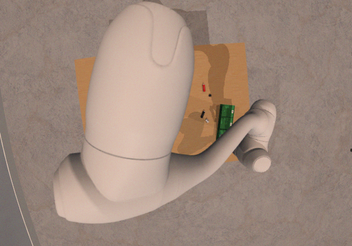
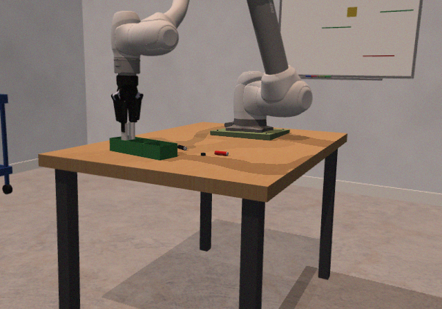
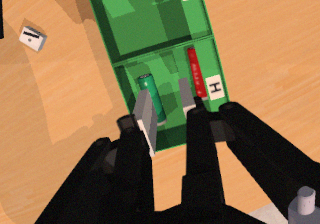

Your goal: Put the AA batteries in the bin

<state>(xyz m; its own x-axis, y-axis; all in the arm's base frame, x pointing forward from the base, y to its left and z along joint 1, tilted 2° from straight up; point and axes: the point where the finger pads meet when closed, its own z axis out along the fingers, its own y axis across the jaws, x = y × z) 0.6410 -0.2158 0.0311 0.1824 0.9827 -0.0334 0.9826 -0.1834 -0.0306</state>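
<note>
My hand is 20 mm past the green AA battery and 50 mm above it. From my hand the other things lie so: small white block (100 mm behind, 110 mm to the left, 60 mm below); then black AA battery (120 mm behind, 160 mm to the left, 60 mm below); then green bin row (20 mm ahead, 80 mm to the left, 50 mm below).
</note>
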